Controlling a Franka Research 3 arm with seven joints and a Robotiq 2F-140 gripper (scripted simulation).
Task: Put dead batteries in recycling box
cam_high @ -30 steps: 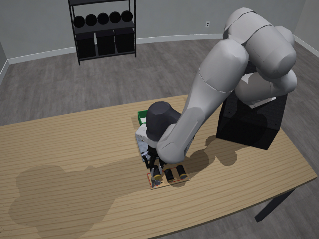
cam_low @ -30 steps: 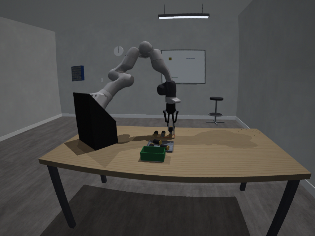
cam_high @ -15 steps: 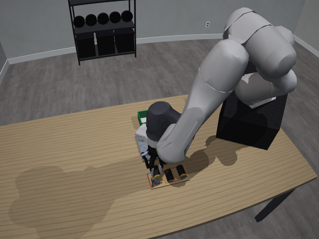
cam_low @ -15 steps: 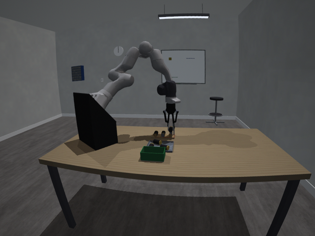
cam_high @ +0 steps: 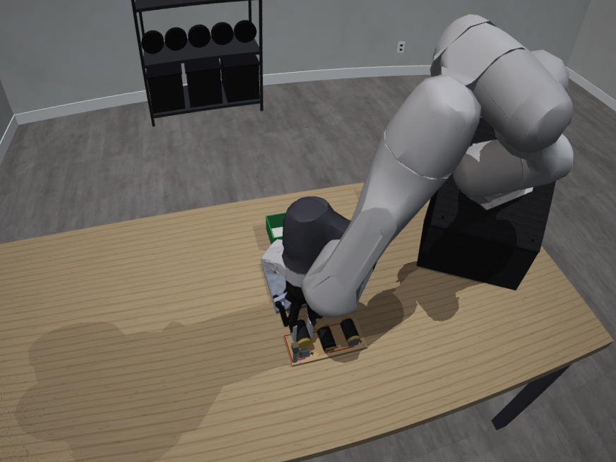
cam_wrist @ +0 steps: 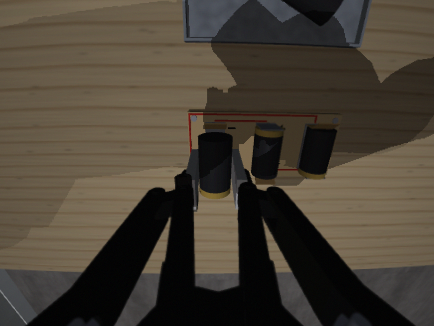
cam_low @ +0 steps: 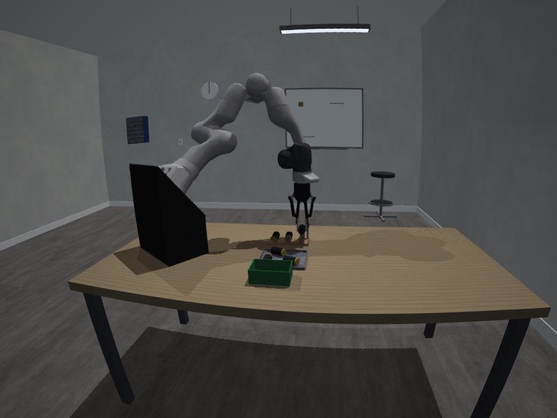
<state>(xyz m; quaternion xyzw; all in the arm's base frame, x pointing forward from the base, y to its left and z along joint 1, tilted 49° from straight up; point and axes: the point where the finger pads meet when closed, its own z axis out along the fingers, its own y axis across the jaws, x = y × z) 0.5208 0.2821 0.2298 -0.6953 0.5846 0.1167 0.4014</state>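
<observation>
Now: the bulb 10 mm ahead of my hand, 40 mm to the left of it and 20 mm below it. Round my hand: grey tray 220 mm to the right, 90 mm below; wooden holder board 60 mm behind, 20 mm to the right, 90 mm below; thin post 10 mm ahead, 40 mm to the left, 60 mm below.
</observation>
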